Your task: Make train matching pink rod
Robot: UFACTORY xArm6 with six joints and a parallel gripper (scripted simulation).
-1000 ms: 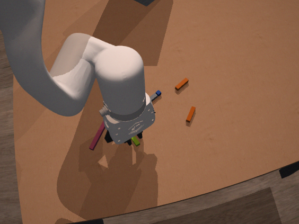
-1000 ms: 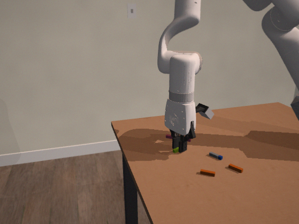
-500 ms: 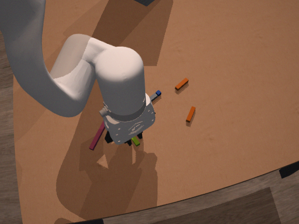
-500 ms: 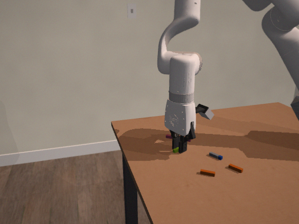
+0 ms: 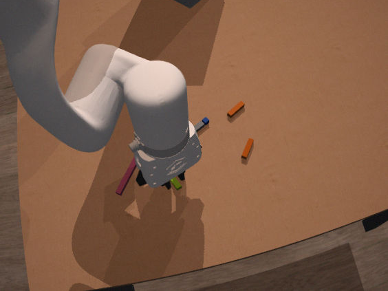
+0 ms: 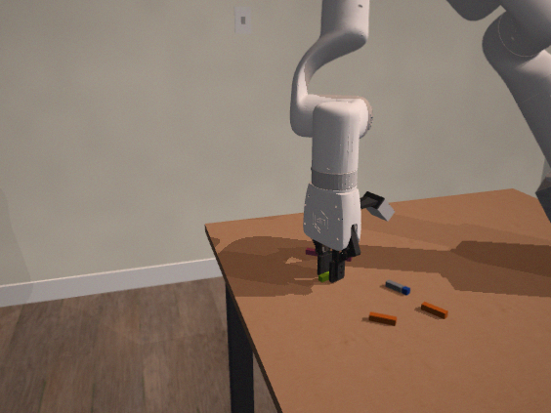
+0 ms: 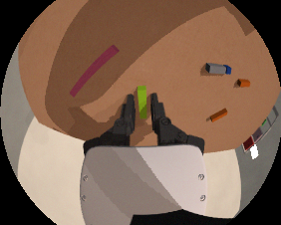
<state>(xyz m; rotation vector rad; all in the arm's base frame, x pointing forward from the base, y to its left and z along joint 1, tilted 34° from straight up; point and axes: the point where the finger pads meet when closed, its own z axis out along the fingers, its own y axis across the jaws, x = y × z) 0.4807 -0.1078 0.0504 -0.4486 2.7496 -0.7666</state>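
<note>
Now: the lime rod 20 mm below my hand. From my hand the other things lie so: grey rod: 80 mm to the left, 80 mm behind, 20 mm below; then pink rod: 70 mm to the right, 40 mm behind, 20 mm below; then blue rod: 100 mm to the left, 90 mm behind, 20 mm below.
</note>
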